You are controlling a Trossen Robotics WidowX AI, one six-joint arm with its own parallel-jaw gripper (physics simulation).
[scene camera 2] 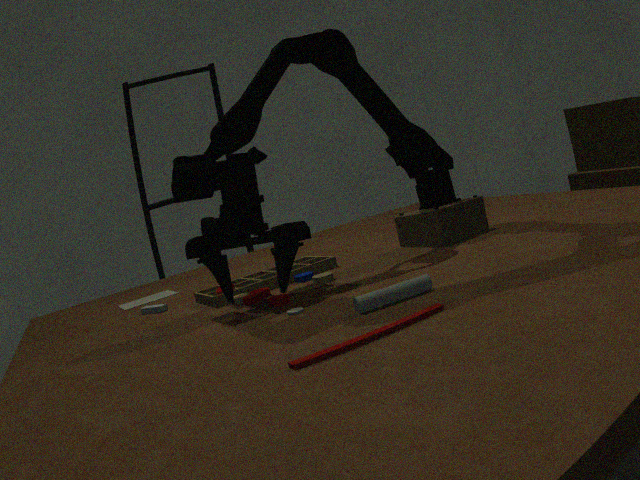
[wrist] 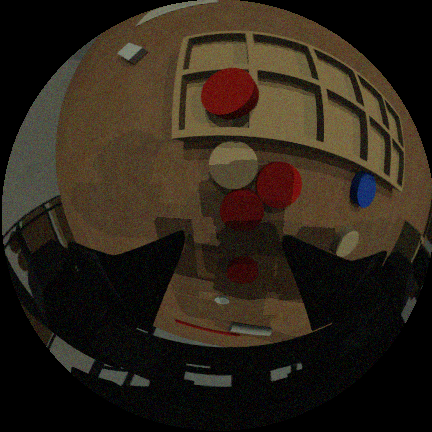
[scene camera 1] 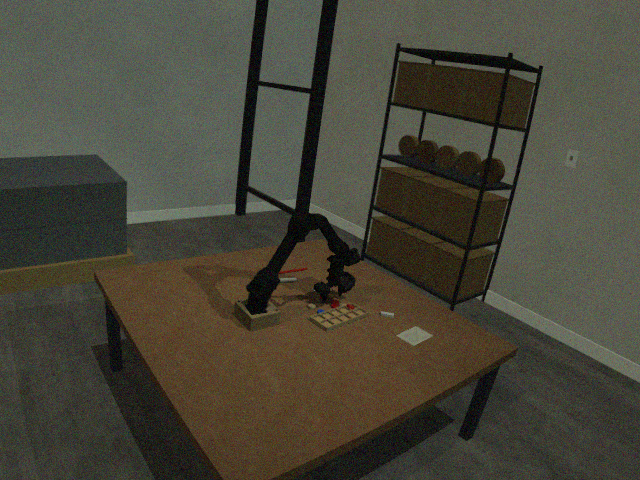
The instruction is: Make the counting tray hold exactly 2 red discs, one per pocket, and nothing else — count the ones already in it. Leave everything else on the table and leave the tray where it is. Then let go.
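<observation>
The counting tray (scene camera 1: 337, 325) (scene camera 2: 209, 300) (wrist: 176, 112) has two rows of pockets. One red disc (scene camera 1: 350, 306) (wrist: 230, 92) is at its corner pocket, overlapping the dividers in the wrist view; whether it lies flat is unclear. Outside the tray, two red discs lie close together, one (wrist: 282, 185) beside the other (wrist: 242, 209). A third loose red disc (wrist: 242, 270) lies apart, between the fingers in the wrist view. A cream disc (wrist: 233, 165) lies between the tray and the pair. My gripper (scene camera 1: 332, 296) (scene camera 2: 256, 297) (wrist: 234, 238) is open and empty, low over the loose red discs.
A blue disc (scene camera 2: 303, 276) (wrist: 363, 190) and another cream disc (scene camera 2: 323, 277) (wrist: 347, 243) lie beside the tray. A small white piece (scene camera 2: 295, 311), a grey cylinder (scene camera 2: 392, 294), a red stick (scene camera 2: 361, 338), a white block (scene camera 1: 387, 314) and a pale square (scene camera 1: 414, 335) are also on the table.
</observation>
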